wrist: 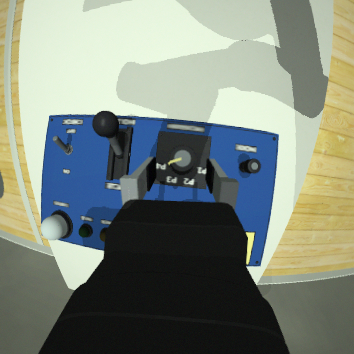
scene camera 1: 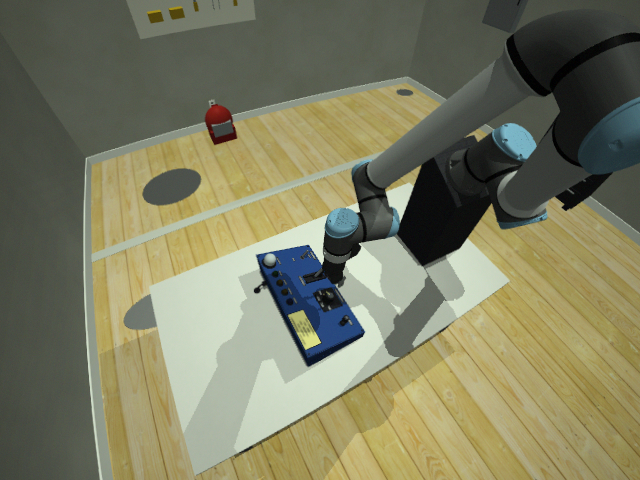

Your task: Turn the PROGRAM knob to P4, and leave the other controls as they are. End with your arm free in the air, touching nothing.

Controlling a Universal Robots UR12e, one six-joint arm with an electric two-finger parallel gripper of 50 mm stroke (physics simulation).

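The PROGRAM knob point(scene camera 1: 329, 297) point(wrist: 184, 158) is a round grey-topped knob on a dark square plate of the blue control panel point(scene camera 1: 333, 341) point(wrist: 250, 200). In the wrist view its pale yellow pointer is directed to the lower left, at the P4 mark. The labels P3, P2 and P1 follow round toward the right. My gripper point(scene camera 1: 336, 281) point(wrist: 180, 167) is open and empty. It hangs in the air above the panel, apart from the knob, with its fingers spread to either side of the knob's plate in the wrist view.
Near the knob stand a ball-topped lever point(wrist: 105, 124), a toggle switch point(wrist: 62, 144) and the MODE knob point(scene camera 1: 344, 320) point(wrist: 251, 166). A white dome point(scene camera 1: 269, 259) point(wrist: 56, 226) and several dark round buttons line the panel's other side. A black-balled lever point(scene camera 1: 257, 289) sticks out sideways.
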